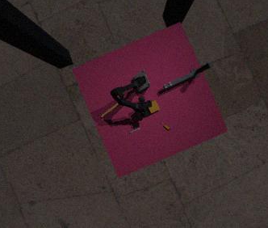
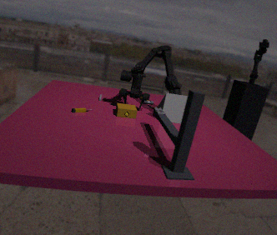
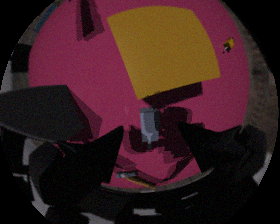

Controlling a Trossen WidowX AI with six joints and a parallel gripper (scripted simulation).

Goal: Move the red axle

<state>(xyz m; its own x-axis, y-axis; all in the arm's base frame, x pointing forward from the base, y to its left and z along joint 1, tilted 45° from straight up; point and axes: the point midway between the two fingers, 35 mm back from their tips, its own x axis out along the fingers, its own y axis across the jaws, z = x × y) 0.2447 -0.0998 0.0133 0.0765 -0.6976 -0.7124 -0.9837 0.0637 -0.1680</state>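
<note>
Right now the upright peg is 20 mm to the right of my gripper tip, 10 mm below it and 10 mm behind it. Round my gripper tip: black tool: 290 mm ahead, 170 mm to the left, 10 mm below; yellow block: 100 mm to the left, 40 mm ahead.
</note>
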